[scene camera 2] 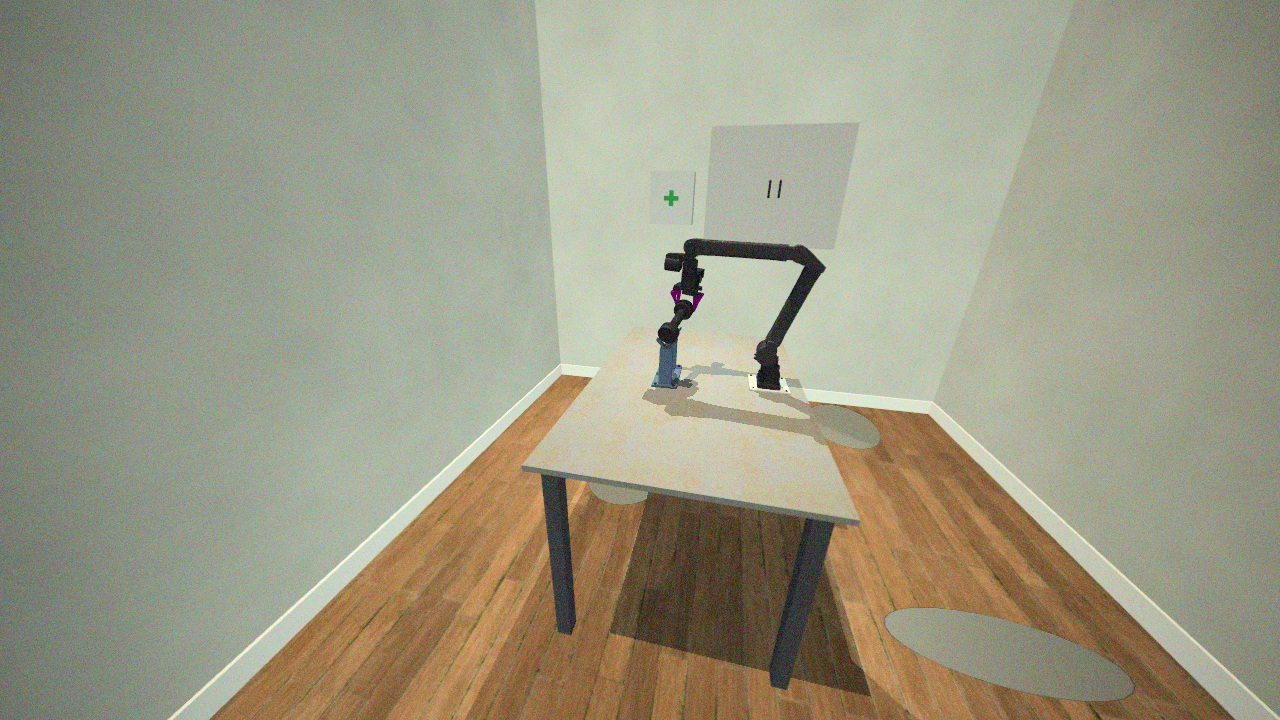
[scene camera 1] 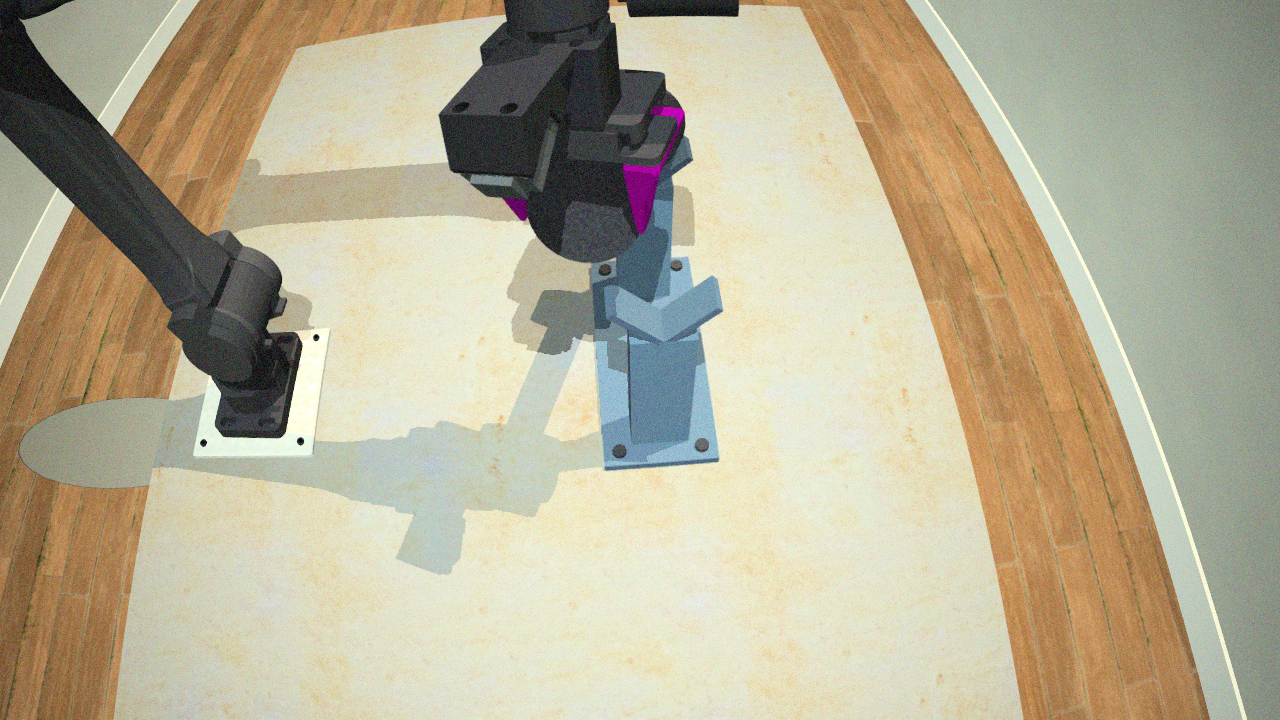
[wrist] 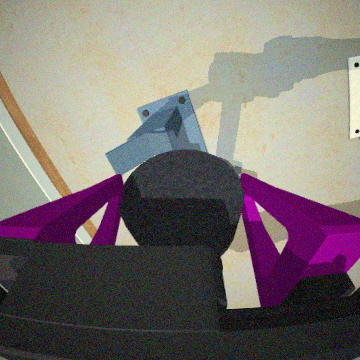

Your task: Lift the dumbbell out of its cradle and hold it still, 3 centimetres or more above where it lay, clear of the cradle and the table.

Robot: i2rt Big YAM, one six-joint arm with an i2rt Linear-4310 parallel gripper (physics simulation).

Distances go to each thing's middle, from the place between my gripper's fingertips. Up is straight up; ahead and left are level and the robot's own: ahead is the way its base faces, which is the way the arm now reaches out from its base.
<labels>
I see my gripper 9 cm to the right of the black dumbbell [scene camera 1: 584,214], 3 cm above it and 2 cm short of it. Round my hand: blue cradle [scene camera 1: 656,410]: 18 cm below, 8 cm to the left, 5 cm ahead.
</labels>
